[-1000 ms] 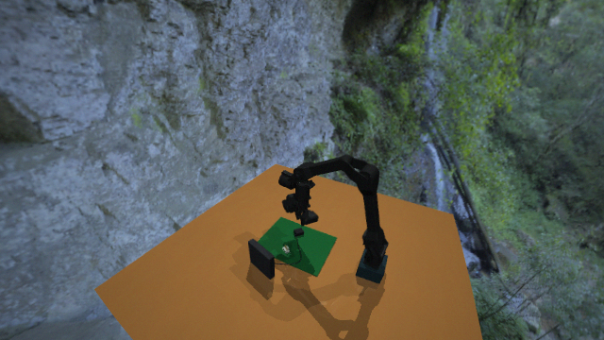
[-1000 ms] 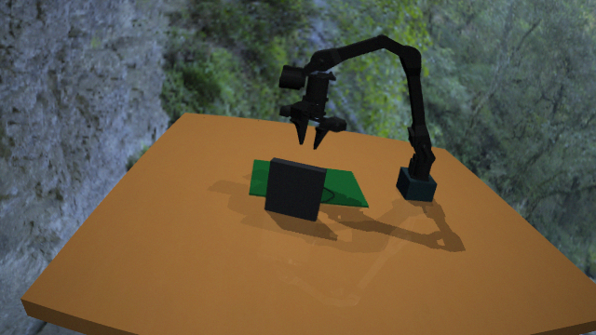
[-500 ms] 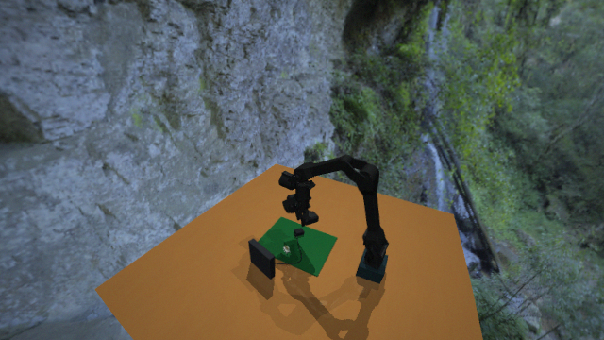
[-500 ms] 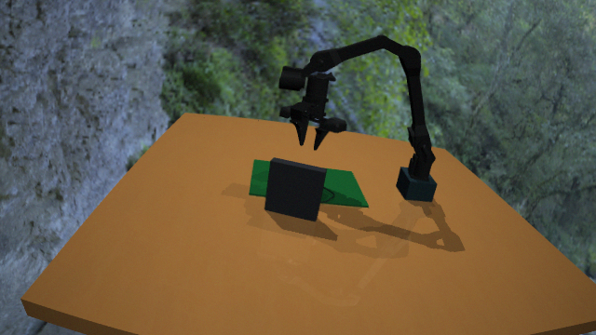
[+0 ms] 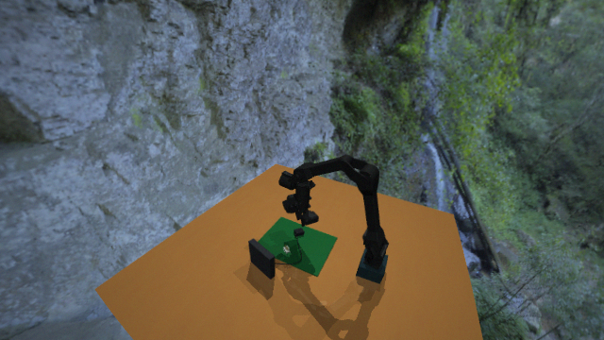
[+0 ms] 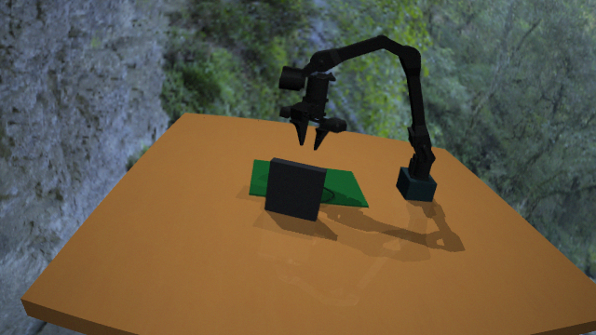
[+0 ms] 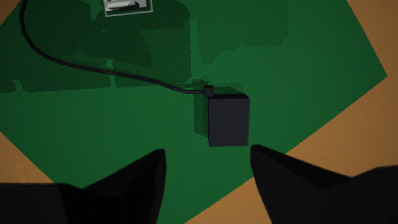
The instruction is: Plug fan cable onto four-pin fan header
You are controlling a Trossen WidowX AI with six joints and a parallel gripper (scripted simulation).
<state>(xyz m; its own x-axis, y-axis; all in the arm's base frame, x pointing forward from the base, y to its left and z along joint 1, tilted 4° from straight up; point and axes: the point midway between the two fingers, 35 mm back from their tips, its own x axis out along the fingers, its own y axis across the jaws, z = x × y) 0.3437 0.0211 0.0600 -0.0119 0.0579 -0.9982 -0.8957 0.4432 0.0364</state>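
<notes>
Right now my gripper tip is 7 cm above the black plug, 2 cm to the left of it and 1 cm short of it. The rest, counted from my gripper tip: white four-pin fan header 10 cm to the left, 9 cm below, 1 cm behind; black fan 23 cm to the left, 3 cm below; green board 10 cm below, 4 cm to the left, 1 cm behind.
</notes>
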